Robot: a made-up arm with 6 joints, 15 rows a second.
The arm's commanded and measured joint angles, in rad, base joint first. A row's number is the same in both.
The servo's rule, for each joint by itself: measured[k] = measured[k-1] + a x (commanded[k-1-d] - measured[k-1]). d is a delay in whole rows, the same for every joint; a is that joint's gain. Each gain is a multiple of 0.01, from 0.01 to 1. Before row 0 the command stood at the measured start. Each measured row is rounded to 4 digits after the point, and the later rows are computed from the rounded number. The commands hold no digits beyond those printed.
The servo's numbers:
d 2
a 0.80 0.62 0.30 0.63 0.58 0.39
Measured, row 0: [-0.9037 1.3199 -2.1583 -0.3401 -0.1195 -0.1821]
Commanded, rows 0 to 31: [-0.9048 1.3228 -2.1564 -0.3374 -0.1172 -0.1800]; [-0.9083 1.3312 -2.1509 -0.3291 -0.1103 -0.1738]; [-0.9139 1.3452 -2.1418 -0.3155 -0.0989 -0.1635]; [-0.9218 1.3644 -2.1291 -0.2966 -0.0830 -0.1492]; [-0.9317 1.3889 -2.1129 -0.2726 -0.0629 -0.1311]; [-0.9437 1.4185 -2.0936 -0.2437 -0.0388 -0.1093]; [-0.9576 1.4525 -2.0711 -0.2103 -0.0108 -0.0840]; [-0.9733 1.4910 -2.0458 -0.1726 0.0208 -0.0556]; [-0.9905 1.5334 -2.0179 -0.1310 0.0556 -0.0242]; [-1.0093 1.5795 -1.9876 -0.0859 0.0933 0.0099]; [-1.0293 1.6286 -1.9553 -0.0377 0.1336 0.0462]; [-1.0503 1.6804 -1.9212 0.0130 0.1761 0.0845]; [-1.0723 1.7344 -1.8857 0.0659 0.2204 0.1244]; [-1.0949 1.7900 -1.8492 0.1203 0.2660 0.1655]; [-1.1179 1.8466 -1.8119 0.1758 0.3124 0.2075]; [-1.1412 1.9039 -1.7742 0.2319 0.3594 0.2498]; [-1.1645 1.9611 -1.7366 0.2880 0.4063 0.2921]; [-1.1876 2.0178 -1.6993 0.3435 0.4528 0.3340]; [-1.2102 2.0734 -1.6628 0.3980 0.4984 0.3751]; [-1.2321 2.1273 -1.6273 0.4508 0.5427 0.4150]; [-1.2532 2.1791 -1.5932 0.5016 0.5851 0.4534]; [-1.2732 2.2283 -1.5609 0.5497 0.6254 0.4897]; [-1.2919 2.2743 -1.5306 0.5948 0.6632 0.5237]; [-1.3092 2.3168 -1.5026 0.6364 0.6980 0.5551]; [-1.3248 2.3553 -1.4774 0.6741 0.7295 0.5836]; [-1.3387 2.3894 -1.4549 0.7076 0.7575 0.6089]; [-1.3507 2.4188 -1.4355 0.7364 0.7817 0.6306]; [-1.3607 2.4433 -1.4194 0.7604 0.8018 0.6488]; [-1.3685 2.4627 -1.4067 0.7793 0.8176 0.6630]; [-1.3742 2.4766 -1.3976 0.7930 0.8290 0.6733]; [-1.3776 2.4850 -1.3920 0.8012 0.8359 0.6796]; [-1.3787 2.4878 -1.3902 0.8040 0.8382 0.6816]
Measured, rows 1 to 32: [-0.9037 1.3199 -2.1583 -0.3401 -0.1195 -0.1821]; [-0.9037 1.3199 -2.1583 -0.3401 -0.1195 -0.1821]; [-0.9046 1.3217 -2.1577 -0.3384 -0.1182 -0.1813]; [-0.9076 1.3276 -2.1557 -0.3325 -0.1136 -0.1784]; [-0.9126 1.3385 -2.1515 -0.3218 -0.1051 -0.1726]; [-0.9200 1.3546 -2.1448 -0.3059 -0.0923 -0.1635]; [-0.9294 1.3759 -2.1352 -0.2849 -0.0752 -0.1509]; [-0.9408 1.4023 -2.1227 -0.2589 -0.0541 -0.1347]; [-0.9542 1.4334 -2.1072 -0.2283 -0.0290 -0.1149]; [-0.9695 1.4691 -2.0888 -0.1932 -0.0001 -0.0918]; [-0.9863 1.5090 -2.0675 -0.1540 0.0322 -0.0654]; [-1.0047 1.5527 -2.0435 -0.1111 0.0676 -0.0360]; [-1.0244 1.5998 -2.0170 -0.0649 0.1059 -0.0039]; [-1.0451 1.6498 -1.9883 -0.0158 0.1466 0.0306]; [-1.0669 1.7023 -1.9575 0.0357 0.1894 0.0672]; [-1.0893 1.7567 -1.9250 0.0890 0.2338 0.1055]; [-1.1122 1.8124 -1.8911 0.1437 0.2794 0.1453]; [-1.1354 1.8691 -1.8560 0.1993 0.3258 0.1861]; [-1.1587 1.9261 -1.8202 0.2552 0.3725 0.2274]; [-1.1818 1.9830 -1.7839 0.3108 0.4191 0.2690]; [-1.2045 2.0390 -1.7476 0.3657 0.4651 0.3104]; [-1.2266 2.0937 -1.7115 0.4193 0.5101 0.3512]; [-1.2479 2.1466 -1.6760 0.4711 0.5536 0.3911]; [-1.2681 2.1973 -1.6415 0.5206 0.5952 0.4296]; [-1.2871 2.2450 -1.6082 0.5673 0.6346 0.4663]; [-1.3048 2.2895 -1.5765 0.6108 0.6714 0.5009]; [-1.3208 2.3303 -1.5468 0.6507 0.7051 0.5332]; [-1.3351 2.3669 -1.5192 0.6865 0.7355 0.5627]; [-1.3476 2.3991 -1.4941 0.7179 0.7623 0.5892]; [-1.3581 2.4265 -1.4717 0.7447 0.7852 0.6124]; [-1.3664 2.4489 -1.4522 0.7665 0.8040 0.6321]; [-1.3726 2.4661 -1.4358 0.7832 0.8185 0.6482]
